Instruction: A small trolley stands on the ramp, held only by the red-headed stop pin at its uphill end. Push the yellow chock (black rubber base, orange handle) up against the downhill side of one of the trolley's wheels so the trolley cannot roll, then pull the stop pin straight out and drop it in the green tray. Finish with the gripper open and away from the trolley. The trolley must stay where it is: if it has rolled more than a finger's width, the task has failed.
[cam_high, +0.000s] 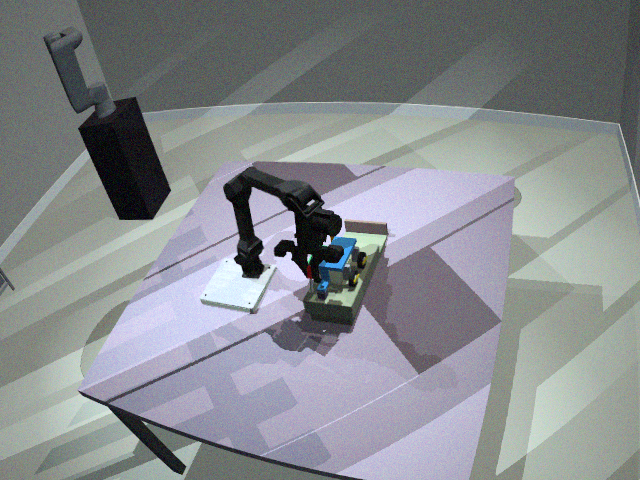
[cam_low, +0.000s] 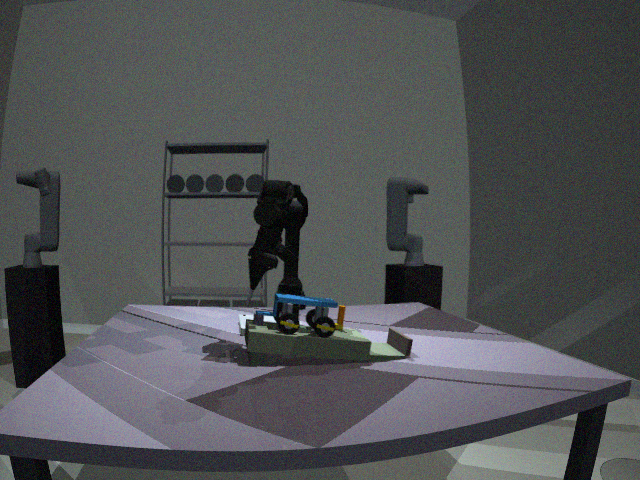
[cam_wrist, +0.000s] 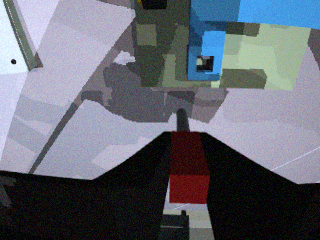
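Now: the green tray 60 mm behind my gripper tip, 230 mm to the left of it and 180 mm below it. Also, from my gripper tip: stop pin (right at my gripper tip); then blue trolley (50 mm ahead, 120 mm to the left, 60 mm below); then ramp (50 mm ahead, 120 mm to the left, 130 mm below).
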